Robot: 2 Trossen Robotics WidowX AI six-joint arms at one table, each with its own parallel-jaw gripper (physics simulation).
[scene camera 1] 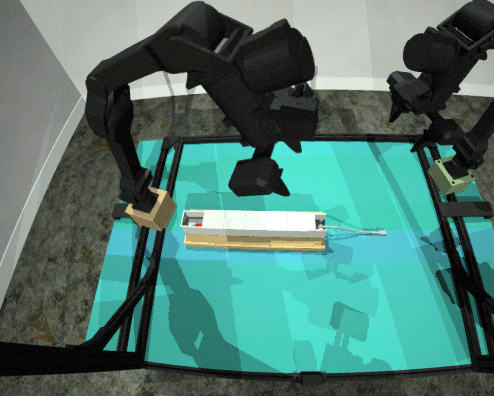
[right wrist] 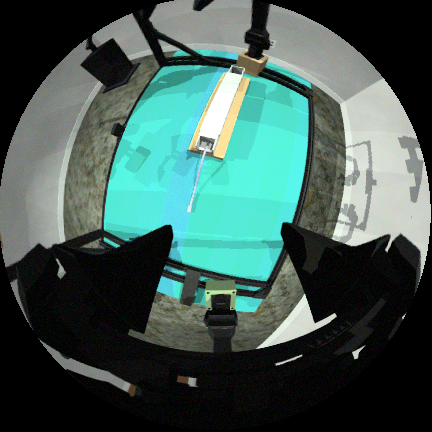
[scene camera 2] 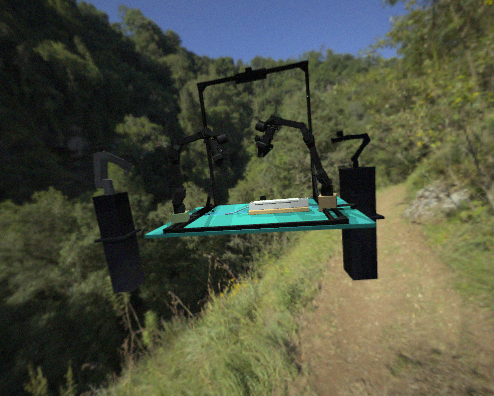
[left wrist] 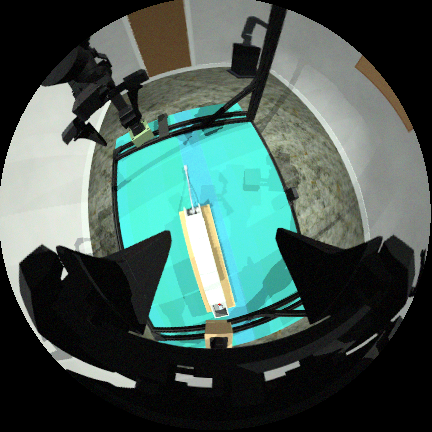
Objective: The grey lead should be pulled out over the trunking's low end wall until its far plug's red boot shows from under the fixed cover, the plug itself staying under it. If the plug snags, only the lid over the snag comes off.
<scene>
My left gripper is open, with nothing in its grasp. My right gripper is open, holding nothing. Also in view: a trunking.
My left gripper is seen too in the left wrist view. My right gripper is seen too in the right wrist view and in the left wrist view.
</scene>
